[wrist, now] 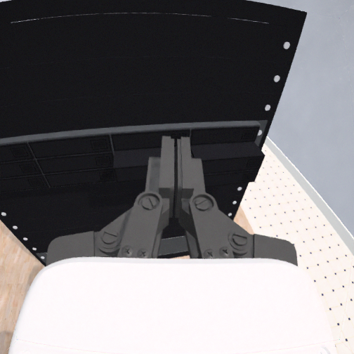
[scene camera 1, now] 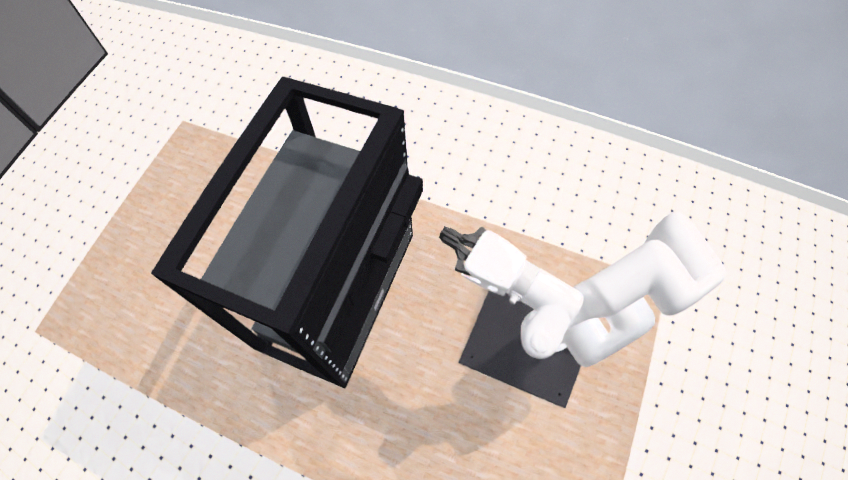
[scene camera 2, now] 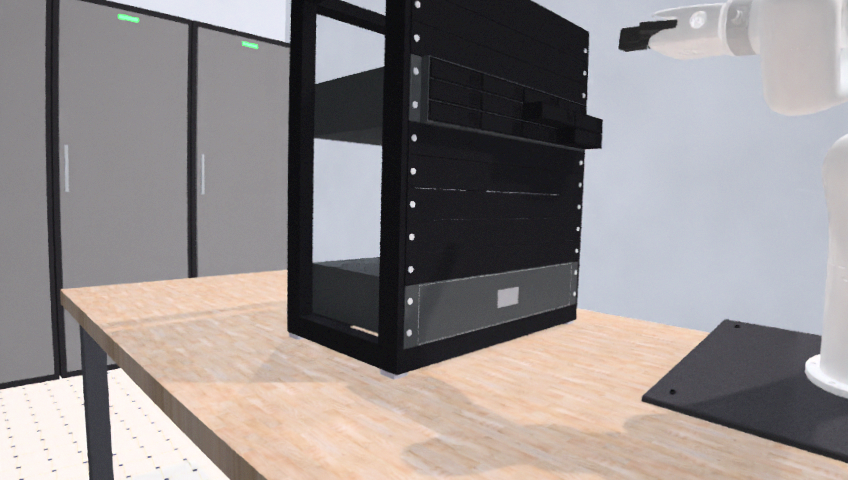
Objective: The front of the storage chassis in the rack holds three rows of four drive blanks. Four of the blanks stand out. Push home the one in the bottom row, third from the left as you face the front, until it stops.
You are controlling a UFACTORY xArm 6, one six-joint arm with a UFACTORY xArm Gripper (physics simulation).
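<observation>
The storage chassis [scene camera 1: 261, 226] [scene camera 2: 351, 110] [wrist: 75, 132] sits in the black rack [scene camera 1: 227, 173] [scene camera 2: 394, 237]. The middle-row third blank [scene camera 1: 389, 236] [scene camera 2: 532, 110] [wrist: 134, 157] stands out. At the right end, the fourth-column blanks [scene camera 1: 408, 193] [scene camera 2: 589, 132] [wrist: 227, 155] stand out, seemingly in the middle and bottom rows. The bottom-row third blank cannot be made out; it lies in dark shadow, and the blank above and the gripper cover that area in the wrist view. My gripper [scene camera 1: 445, 232] [scene camera 2: 627, 38] [wrist: 174, 153] is shut and empty, well out from the front and higher than the chassis.
Black panels [wrist: 150, 75] fill the rack front above the chassis. A grey unit [scene camera 2: 458, 303] sits at the rack's bottom. The rack and the arm's dark base plate [scene camera 1: 499, 344] [scene camera 2: 743, 380] stand on the wooden table [scene camera 1: 416, 356] [scene camera 2: 505, 368]. Grey cabinets [scene camera 1: 47, 53] [scene camera 2: 124, 178] stand behind.
</observation>
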